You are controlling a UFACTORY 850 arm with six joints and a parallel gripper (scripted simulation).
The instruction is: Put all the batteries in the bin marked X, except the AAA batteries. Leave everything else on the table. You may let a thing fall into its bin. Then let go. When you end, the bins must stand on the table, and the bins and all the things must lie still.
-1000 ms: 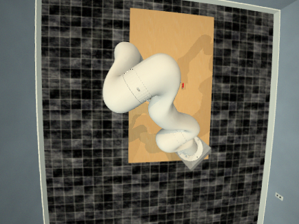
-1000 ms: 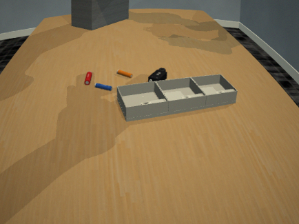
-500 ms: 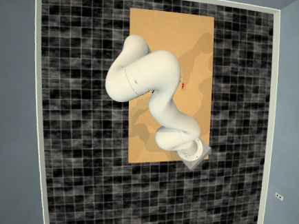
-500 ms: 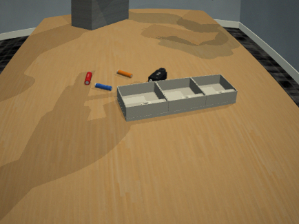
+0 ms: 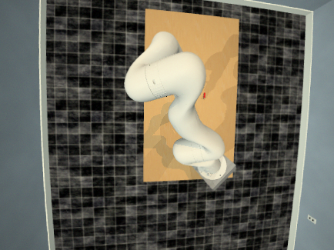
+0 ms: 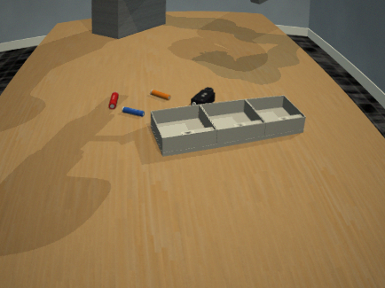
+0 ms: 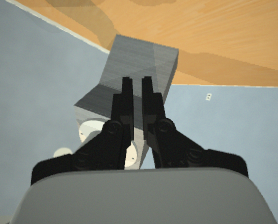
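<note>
Now: the grey bin row 25 cm ahead of my hand, 6 cm to the left of it and 21 cm below it. Also, from my hand: orange battery (16 cm ahead, 9 cm to the right, 22 cm below); black hex nut (12 cm ahead, 22 cm below); black 9 V battery (18 cm ahead, 22 cm below).
</note>
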